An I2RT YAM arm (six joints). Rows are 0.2 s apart.
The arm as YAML. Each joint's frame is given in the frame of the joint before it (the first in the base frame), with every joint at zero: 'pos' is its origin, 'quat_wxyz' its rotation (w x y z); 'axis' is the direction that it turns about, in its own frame. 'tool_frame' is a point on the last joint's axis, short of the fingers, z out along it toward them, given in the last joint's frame.
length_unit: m
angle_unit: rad
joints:
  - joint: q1
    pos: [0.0, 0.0, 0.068]
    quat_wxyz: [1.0, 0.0, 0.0, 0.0]
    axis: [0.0, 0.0, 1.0]
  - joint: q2
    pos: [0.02, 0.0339, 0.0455]
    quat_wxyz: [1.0, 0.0, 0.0, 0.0]
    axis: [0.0, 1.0, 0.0]
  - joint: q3
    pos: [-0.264, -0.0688, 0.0]
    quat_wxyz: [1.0, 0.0, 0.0, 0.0]
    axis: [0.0, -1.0, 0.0]
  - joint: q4
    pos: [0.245, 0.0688, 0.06]
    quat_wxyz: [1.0, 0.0, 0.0, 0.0]
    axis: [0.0, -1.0, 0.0]
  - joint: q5
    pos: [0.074, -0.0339, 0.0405]
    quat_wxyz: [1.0, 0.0, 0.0, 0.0]
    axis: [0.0, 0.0, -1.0]
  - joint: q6
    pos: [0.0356, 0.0, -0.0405]
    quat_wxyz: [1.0, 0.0, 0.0, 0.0]
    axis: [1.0, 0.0, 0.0]
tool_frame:
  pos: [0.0, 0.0, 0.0]
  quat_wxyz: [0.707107, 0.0, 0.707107, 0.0]
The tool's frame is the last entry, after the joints.
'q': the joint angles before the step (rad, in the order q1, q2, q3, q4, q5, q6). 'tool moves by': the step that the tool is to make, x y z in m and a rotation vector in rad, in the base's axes. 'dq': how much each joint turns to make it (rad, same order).
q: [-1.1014 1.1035 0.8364 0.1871 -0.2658 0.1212]
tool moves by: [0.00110 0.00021 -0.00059 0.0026 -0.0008 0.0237]
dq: [0.0012 0.0025 -0.0003 0.0008 -0.0226 0.0001]
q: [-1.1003 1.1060 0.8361 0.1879 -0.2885 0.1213]
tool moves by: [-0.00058 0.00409 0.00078 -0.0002 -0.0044 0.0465]
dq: [-0.0011 -0.0148 -0.0057 -0.0069 -0.0477 0.0000]
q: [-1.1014 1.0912 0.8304 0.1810 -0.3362 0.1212]
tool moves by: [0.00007 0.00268 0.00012 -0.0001 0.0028 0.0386]
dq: [0.0000 -0.0081 -0.0024 -0.0089 -0.0383 -0.0061]
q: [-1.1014 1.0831 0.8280 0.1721 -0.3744 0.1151]
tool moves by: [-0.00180 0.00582 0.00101 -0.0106 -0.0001 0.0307]
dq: [0.0001 -0.0245 -0.0111 -0.0068 -0.0301 -0.0077]
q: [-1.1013 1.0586 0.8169 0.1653 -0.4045 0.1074]
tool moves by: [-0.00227 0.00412 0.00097 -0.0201 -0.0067 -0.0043]
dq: [-0.0001 -0.0214 -0.0147 0.0130 0.0044 -0.0031]
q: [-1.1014 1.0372 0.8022 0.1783 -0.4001 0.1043]
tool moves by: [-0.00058 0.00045 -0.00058 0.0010 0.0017 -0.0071]
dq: [-0.0004 -0.0033 -0.0030 -0.0022 0.0068 -0.0007]
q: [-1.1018 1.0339 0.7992 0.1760 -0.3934 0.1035]
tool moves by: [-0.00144 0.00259 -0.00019 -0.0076 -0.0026 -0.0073]
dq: [0.0006 -0.0137 -0.0103 0.0042 0.0080 -0.0007]
